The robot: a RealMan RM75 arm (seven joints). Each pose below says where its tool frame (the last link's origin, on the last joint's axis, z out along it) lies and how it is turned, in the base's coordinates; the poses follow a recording.
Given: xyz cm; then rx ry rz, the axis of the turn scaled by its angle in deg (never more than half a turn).
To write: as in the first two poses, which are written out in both.
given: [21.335 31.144 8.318 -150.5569 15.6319 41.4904]
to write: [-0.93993 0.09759 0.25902 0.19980 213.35 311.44 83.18]
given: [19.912 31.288 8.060 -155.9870 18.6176 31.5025]
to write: [-0.95910 0.11447 0.19370 0.17174 199.12 312.88 80.60]
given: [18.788 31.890 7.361 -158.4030 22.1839 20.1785]
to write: [-0.96938 0.13576 0.12349 0.16318 187.88 318.90 73.61]
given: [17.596 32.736 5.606 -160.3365 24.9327 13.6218]
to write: [-0.97363 0.15140 0.08272 0.14924 175.96 327.36 56.06]
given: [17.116 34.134 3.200 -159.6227 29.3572 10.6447]
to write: [-0.97017 0.17843 0.06470 0.15084 171.16 341.34 32.00]
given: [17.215 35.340 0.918 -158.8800 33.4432 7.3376]
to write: [-0.96622 0.20338 0.04462 0.15189 172.15 353.40 9.18]
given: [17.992 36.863 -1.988 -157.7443 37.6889 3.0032]
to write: [-0.96076 0.22955 0.01829 0.15461 179.92 368.63 -19.88]
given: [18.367 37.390 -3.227 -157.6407 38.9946 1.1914]
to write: [-0.95928 0.23729 0.00725 0.15302 183.67 373.90 -32.27]
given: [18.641 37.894 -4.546 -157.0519 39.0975 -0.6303]
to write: [-0.95822 0.23855 -0.00385 0.15776 186.41 378.94 -45.46]
